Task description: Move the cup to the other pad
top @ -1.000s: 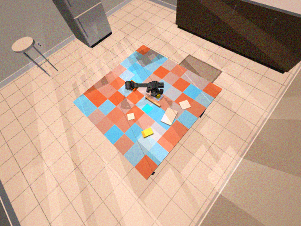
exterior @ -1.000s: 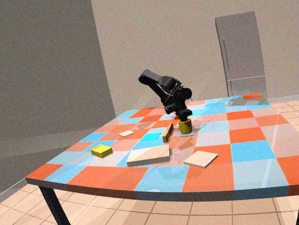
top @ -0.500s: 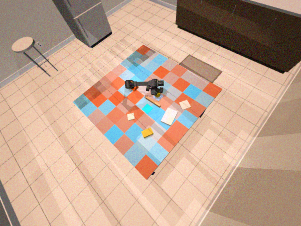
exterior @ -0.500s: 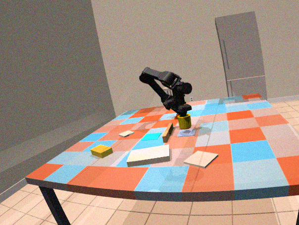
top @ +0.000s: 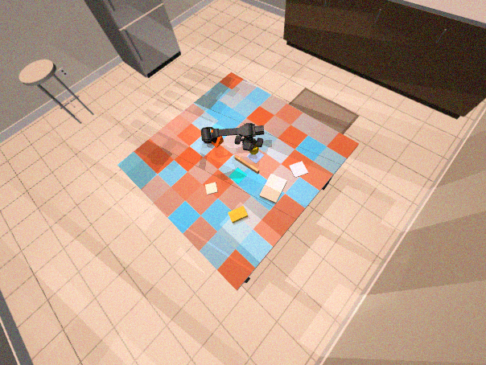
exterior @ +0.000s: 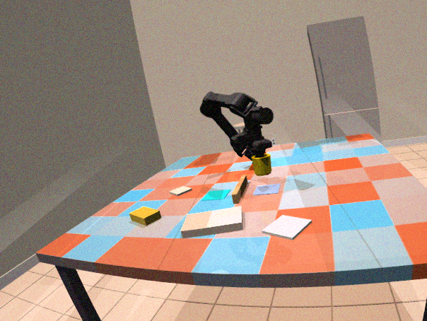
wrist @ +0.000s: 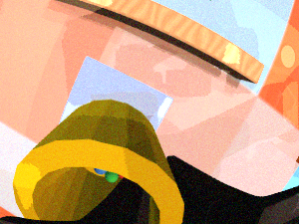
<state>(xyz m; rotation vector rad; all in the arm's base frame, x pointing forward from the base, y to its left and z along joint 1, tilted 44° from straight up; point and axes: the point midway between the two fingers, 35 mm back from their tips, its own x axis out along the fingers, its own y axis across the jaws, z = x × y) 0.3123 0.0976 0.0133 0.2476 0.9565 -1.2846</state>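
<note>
My gripper tip is 190 mm to the left of the teal pad, 100 mm above it and 30 mm short of it. Round my gripper tip: green marble (30 mm to the left, 20 mm below, 20 mm ahead); then red marble (20 mm to the left, 20 mm below, 10 mm ahead); then yellow cup (20 mm ahead, 10 mm to the left).
</note>
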